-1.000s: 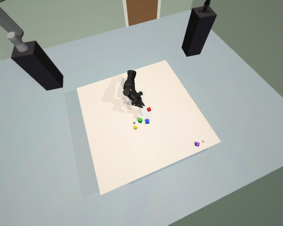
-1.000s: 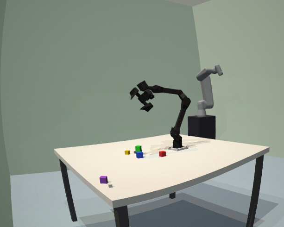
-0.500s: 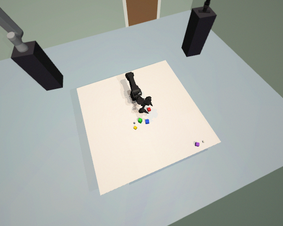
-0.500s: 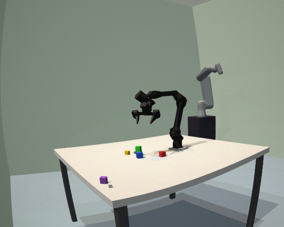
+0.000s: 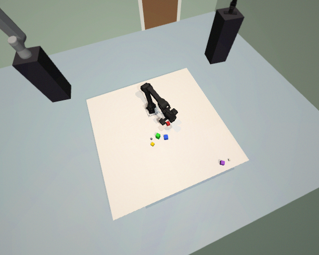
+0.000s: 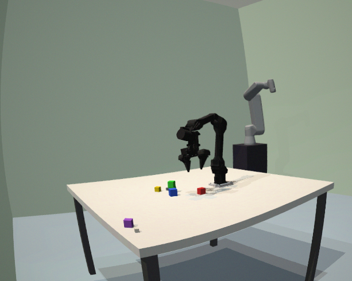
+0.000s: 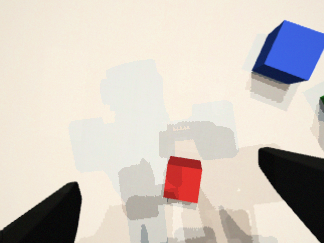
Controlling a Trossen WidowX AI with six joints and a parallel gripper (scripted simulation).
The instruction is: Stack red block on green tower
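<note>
The red block is 12 cm below my gripper tip, 4 cm behind it and 1 cm to the right of it. The rest, counted from my gripper tip: blue block 12 cm below, 10 cm ahead, 7 cm to the right; then green block 15 cm to the right, 9 cm below, 8 cm ahead; then small grey cube 22 cm to the right, 13 cm below, 8 cm ahead.
</note>
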